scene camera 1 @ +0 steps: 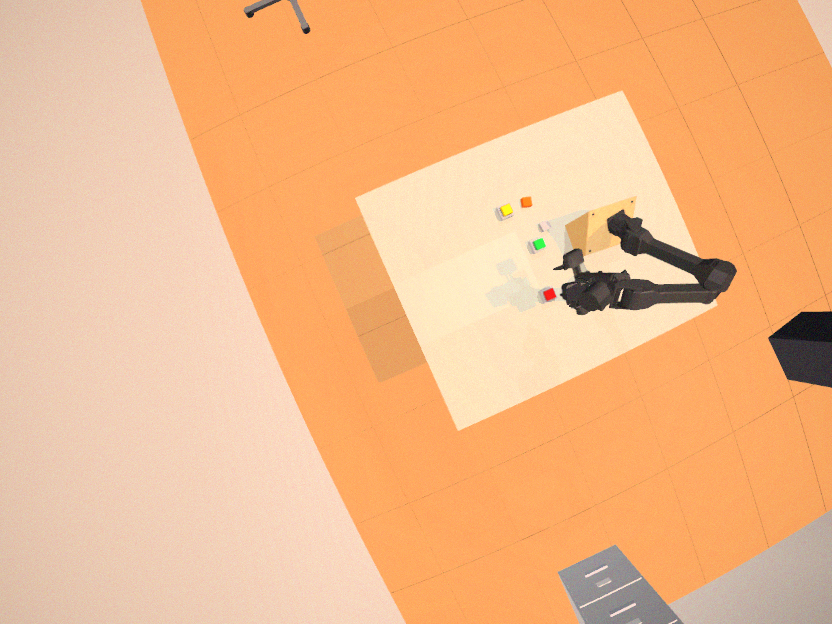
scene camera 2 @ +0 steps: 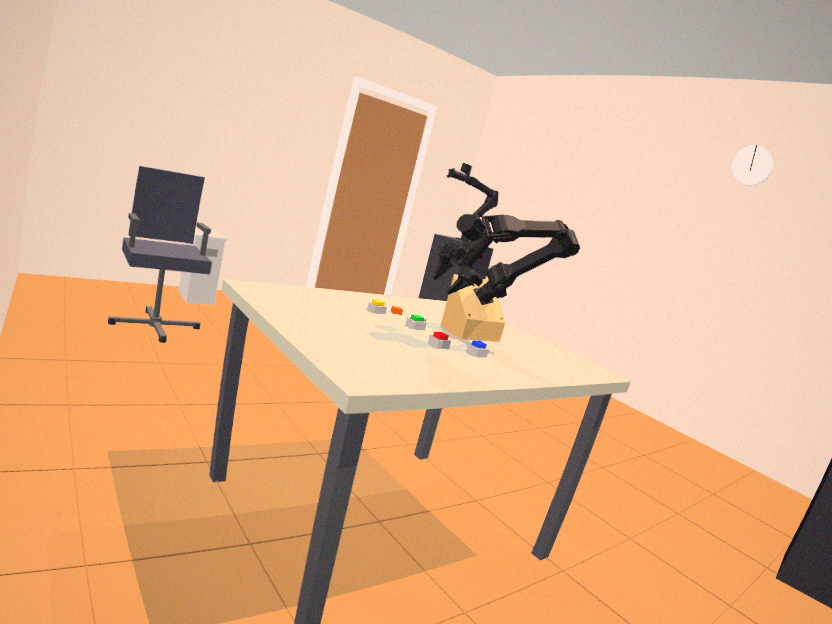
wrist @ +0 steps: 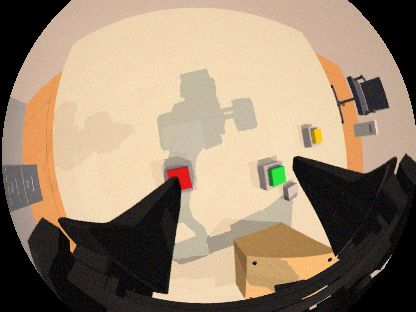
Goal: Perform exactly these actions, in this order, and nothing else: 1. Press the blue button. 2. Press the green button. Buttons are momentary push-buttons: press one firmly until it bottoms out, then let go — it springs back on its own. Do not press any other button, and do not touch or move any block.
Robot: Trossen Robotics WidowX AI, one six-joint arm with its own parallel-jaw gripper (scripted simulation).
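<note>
My gripper (scene camera 2: 440, 286), also visible at (scene camera 1: 557, 281) and (wrist: 239, 173), is open and holds nothing.
</note>
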